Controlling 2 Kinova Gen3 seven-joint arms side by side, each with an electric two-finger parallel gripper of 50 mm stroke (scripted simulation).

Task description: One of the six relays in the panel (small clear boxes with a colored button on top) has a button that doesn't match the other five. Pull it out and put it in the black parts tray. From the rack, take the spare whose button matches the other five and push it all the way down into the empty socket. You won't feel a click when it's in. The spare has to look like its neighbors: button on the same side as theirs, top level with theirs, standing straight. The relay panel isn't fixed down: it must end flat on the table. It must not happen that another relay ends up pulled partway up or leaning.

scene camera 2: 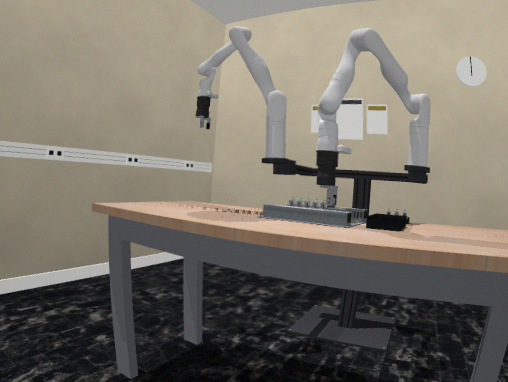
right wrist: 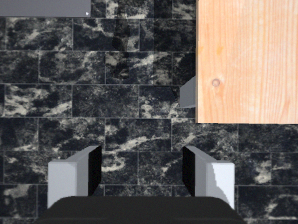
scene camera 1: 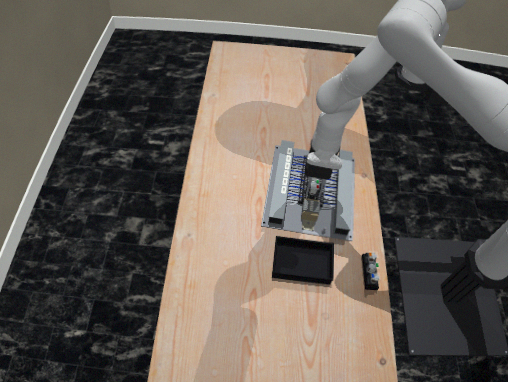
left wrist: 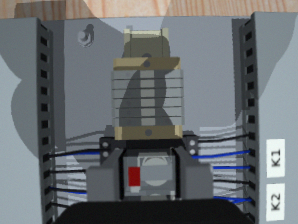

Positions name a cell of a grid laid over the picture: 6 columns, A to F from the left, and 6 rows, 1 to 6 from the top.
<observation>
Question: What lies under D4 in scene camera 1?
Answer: A relay panel.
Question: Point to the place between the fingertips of my left gripper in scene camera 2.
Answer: D4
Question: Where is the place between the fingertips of my left gripper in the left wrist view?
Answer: D5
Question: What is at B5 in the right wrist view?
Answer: My right gripper.
</observation>
